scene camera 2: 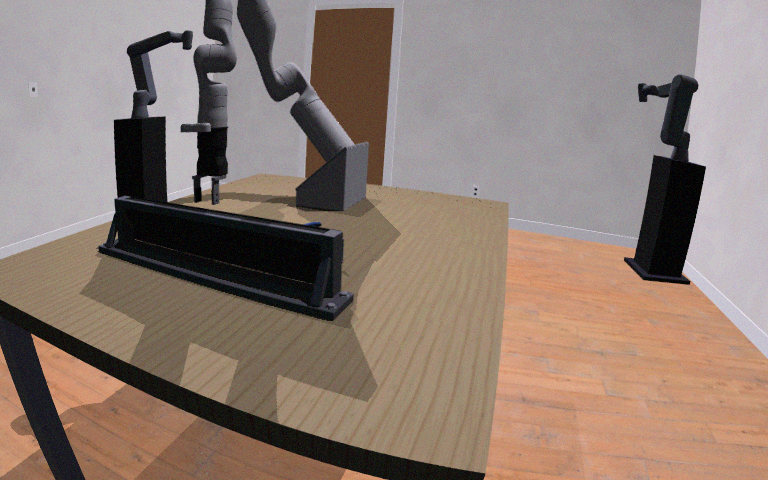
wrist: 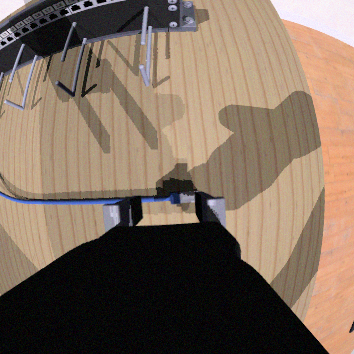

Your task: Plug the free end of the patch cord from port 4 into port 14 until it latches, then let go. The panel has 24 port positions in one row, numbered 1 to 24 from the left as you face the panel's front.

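Places are measured from the arm's base along level axes (x back, y right, z up), in metres.
Where they show: gripper, fingertip midpoint: [scene camera 2: 206, 202] [wrist: 167, 204]; arm's base, origin of the base link: [scene camera 2: 342, 156].
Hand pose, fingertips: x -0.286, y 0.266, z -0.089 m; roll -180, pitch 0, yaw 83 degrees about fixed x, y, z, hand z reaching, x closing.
Each offset is from my fingertips to the centre of the thing. "pt": to the spot under its first point. Level surfaces: height alone.
The patch panel @(dx -0.257, dy -0.180, dz +0.013 m) [scene camera 2: 226, 240] [wrist: 112, 21] stands on the table, seen from behind in the scene view. Its front port row shows partly at the top left of the wrist view; the port numbers are too blurred to read, so port 14 cannot be picked out. The blue patch cord [scene camera 2: 312, 224] [wrist: 75, 202] runs across the wrist view; its port 4 end is out of that view. Its free-end plug @(dx +0.000, dy +0.023, dz -0.029 m) [wrist: 186, 198] lies low over the table, pointing right. My gripper [scene camera 2: 206, 198] [wrist: 167, 204] is open above the table behind the panel. The plug shows between and beyond the fingertips, nearer the right finger, not gripped.
Thin metal cable guides @(pt dx -0.198, dy -0.088, dz -0.022 m) [wrist: 80, 67] stick out from the panel's front towards the gripper's side. The panel's end bracket @(pt dx -0.239, dy +0.073, dz -0.023 m) [wrist: 188, 20] has bolts. The arm's wedge-shaped base [scene camera 2: 353, 178] stands on the table @(dz -0.038 m) [scene camera 2: 430, 316]. Two other arms on black pedestals [scene camera 2: 140, 158] [scene camera 2: 668, 220] stand beyond the table.
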